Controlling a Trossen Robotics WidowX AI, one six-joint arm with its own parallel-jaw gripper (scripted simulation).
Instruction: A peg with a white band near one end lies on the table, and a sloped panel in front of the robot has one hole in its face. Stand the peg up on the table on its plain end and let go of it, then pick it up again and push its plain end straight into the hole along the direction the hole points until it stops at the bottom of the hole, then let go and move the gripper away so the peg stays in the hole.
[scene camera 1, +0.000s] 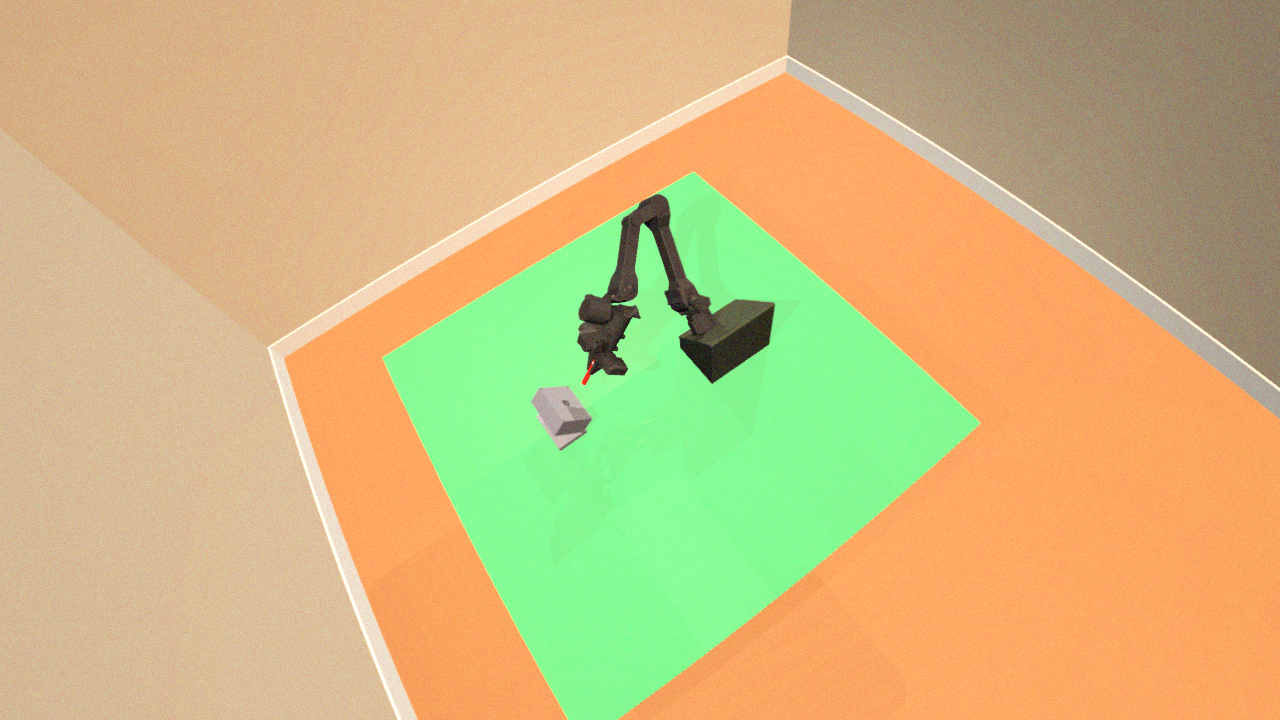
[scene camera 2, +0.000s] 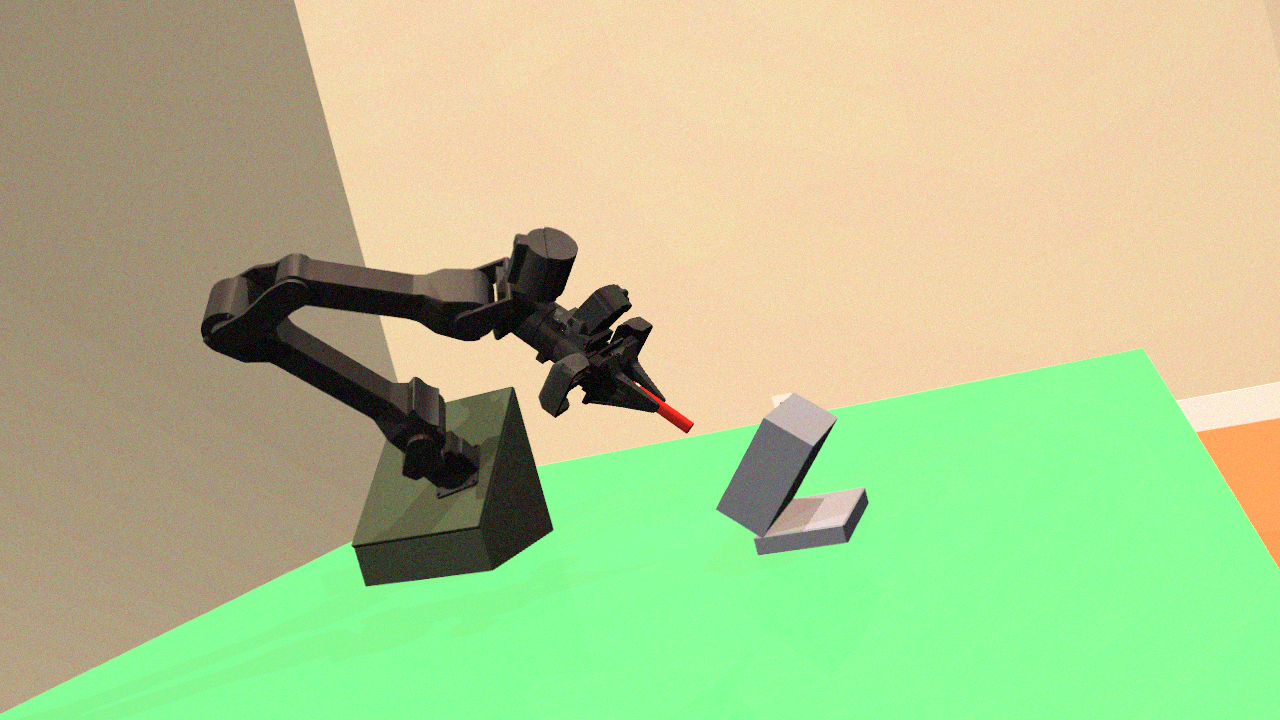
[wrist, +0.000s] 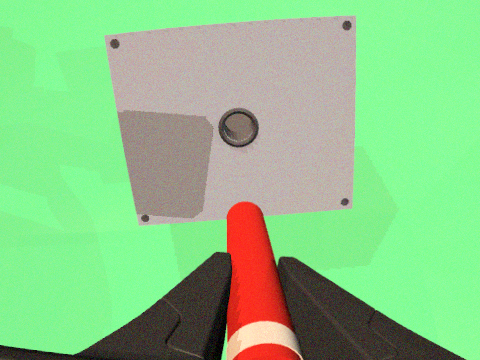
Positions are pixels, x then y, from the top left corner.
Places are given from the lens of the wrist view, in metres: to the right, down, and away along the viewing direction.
my gripper (wrist: 252, 270): 0.00, 0.02, 0.10
grey sloped panel (wrist: 297, 76): 0.03, -0.06, 0.19
